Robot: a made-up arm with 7 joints.
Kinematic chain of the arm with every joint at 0, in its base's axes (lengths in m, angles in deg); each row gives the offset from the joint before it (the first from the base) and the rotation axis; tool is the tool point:
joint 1: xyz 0 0 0.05 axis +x
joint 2: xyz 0 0.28 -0.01 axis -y
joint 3: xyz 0.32 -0.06 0 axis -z
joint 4: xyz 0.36 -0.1 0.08 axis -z
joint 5: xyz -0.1 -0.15 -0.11 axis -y
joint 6: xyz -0.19 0.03 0 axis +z
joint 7: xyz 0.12 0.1 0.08 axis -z
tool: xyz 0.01 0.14 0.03
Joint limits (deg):
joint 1: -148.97..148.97
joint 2: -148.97..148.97
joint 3: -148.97..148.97
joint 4: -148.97..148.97
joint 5: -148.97..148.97
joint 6: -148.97..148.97
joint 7: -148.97..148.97
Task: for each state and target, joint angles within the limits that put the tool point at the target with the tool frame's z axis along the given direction. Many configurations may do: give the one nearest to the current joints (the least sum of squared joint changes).
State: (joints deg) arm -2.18 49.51 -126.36 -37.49 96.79 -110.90 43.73
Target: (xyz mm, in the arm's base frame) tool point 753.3 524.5 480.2 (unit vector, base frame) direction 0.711 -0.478 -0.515
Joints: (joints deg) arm 23.15 19.99 -93.91 -37.71 120.78 -90.59 33.70
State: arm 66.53 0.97 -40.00 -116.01 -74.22 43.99 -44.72
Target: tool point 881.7 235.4 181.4 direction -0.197 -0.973 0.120
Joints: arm 95.79 -30.66 -22.25 -139.42 -43.79 37.25 -32.72
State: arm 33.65 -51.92 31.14 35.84 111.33 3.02 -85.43
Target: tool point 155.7 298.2 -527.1 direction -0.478 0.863 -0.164
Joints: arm 28.72 -53.90 29.10 74.95 135.66 -1.01 -79.62
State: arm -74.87 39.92 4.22 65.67 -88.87 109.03 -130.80
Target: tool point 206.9 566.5 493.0 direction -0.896 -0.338 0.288
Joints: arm -33.49 59.27 15.80 117.24 -37.10 112.70 -142.56
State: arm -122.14 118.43 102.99 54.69 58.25 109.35 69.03
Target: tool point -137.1 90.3 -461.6 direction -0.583 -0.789 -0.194
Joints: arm -140.86 136.75 90.41 13.84 49.26 104.77 75.52
